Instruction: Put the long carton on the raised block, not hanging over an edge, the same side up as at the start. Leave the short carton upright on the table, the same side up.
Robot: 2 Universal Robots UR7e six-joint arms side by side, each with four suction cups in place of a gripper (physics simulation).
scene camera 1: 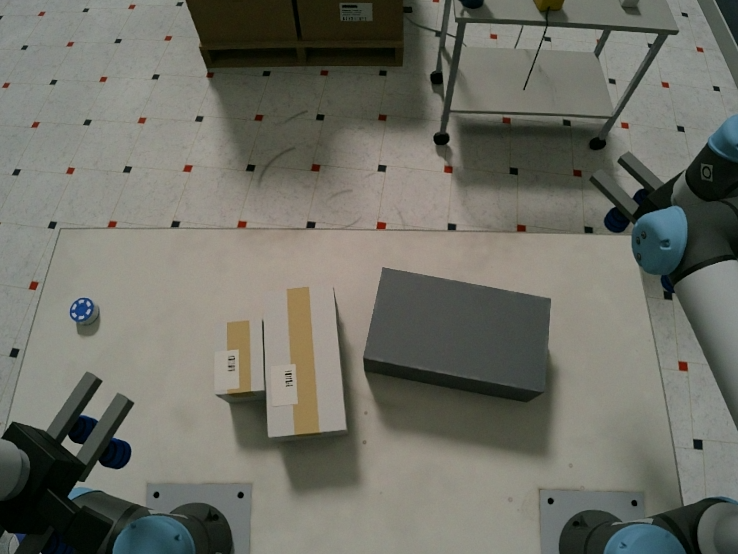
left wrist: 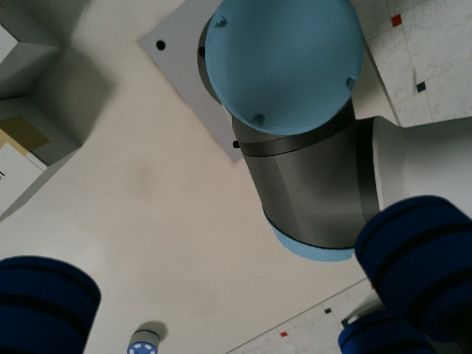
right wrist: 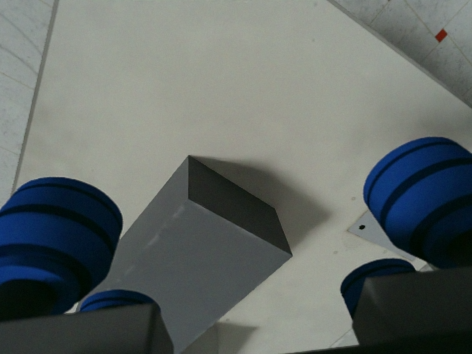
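Pixels of known places: left end effector, tool point: (scene camera 1: 76, 485) (left wrist: 237, 317); right end effector, tool point: (right wrist: 247, 255); left arm's base, origin of the base link: (scene camera 1: 195, 541); right arm's base, origin of the base link: (scene camera 1: 594, 548).
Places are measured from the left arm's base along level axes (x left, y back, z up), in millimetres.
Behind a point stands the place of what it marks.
Note:
The long carton (scene camera 1: 304, 357) @(z 102, x -234, y -352 mm) (left wrist: 30, 65) @(z 45, x -163, y -231 mm), white with a tan tape strip and a label on top, rests on the table. The short carton (scene camera 1: 238, 357) @(z 102, x -99, y -355 mm) (left wrist: 55, 132) @(z 26, x -90, y -283 mm), also taped and labelled on top, stands upright close beside its left side in scene camera 1. The raised block (scene camera 1: 459, 333) @(z 120, x -547, y -384 mm) (right wrist: 200, 260) @(z 120, x -648, y -392 mm) is dark grey, to the right of the long carton, with nothing on its top. My left gripper (scene camera 1: 100, 441) (left wrist: 235, 285) @(z 346, x 64, y -105 mm) is open and empty, at the lower left, away from the cartons. My right gripper (scene camera 1: 628, 208) (right wrist: 245, 215) @(z 333, x -875, y -469 mm) is open and empty, beyond the block at the upper right.
A blue-and-white puck (scene camera 1: 84, 310) @(z 27, x 306, y -496 mm) (left wrist: 143, 346) @(z 28, x 303, y -484 mm) sits at the table's left. Grey mounting plates (scene camera 1: 238, 518) @(z 1, x -87, y -44 mm) (left wrist: 172, 65) @(z 1, x -60, y -94 mm) (right wrist: 367, 230) lie at the front. A wheeled cart (scene camera 1: 536, 113) and a pallet with boxes (scene camera 1: 351, 53) stand on the floor beyond the table.

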